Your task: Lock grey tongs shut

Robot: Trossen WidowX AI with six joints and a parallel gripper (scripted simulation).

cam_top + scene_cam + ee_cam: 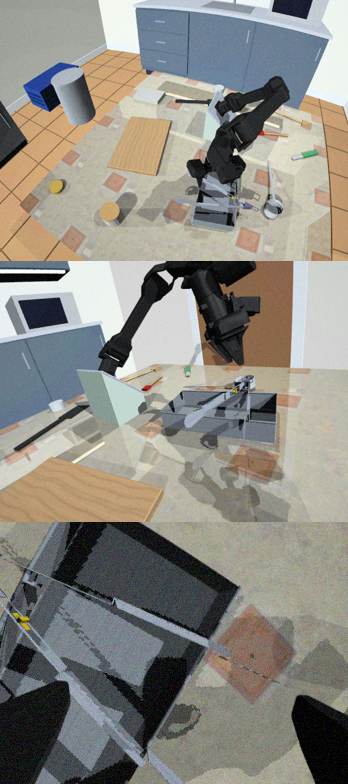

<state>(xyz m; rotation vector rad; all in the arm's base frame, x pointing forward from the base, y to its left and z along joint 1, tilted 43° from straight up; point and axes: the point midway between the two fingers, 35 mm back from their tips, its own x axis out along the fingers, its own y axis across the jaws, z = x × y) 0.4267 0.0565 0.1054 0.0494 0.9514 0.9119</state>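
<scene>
My gripper tip is 70 mm past the roasting tin, 20 mm to the right of it and 150 mm above it. The rest, counted from my gripper tip: red spatula 550 mm behind, 170 mm to the left, 180 mm below; wooden board 170 mm behind, 420 mm to the right, 170 mm below; lidded jar 220 mm ahead, 300 mm to the right, 150 mm below.
</scene>
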